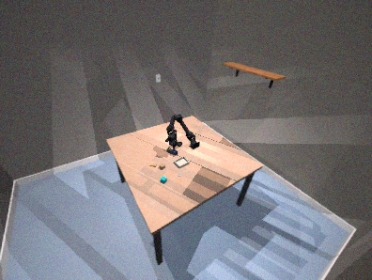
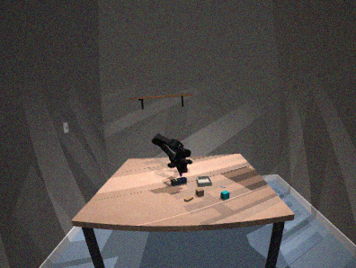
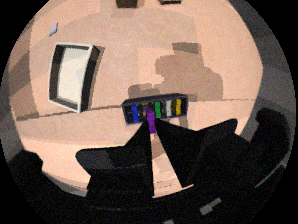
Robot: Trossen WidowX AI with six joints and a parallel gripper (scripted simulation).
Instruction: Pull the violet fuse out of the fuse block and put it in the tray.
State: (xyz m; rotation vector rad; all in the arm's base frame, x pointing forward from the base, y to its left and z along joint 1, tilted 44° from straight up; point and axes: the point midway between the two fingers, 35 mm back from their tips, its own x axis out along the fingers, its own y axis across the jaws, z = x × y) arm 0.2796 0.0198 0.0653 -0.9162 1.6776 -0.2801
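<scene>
My gripper tip is 2 cm short of the tray, 18 cm to the right of it and 8 cm above it. Also, from my gripper tip: brown box 23 cm ahead, 12 cm to the left, 6 cm below; flat tan piece 28 cm ahead, 3 cm to the left, 7 cm below; violet fuse 1 cm below.
</scene>
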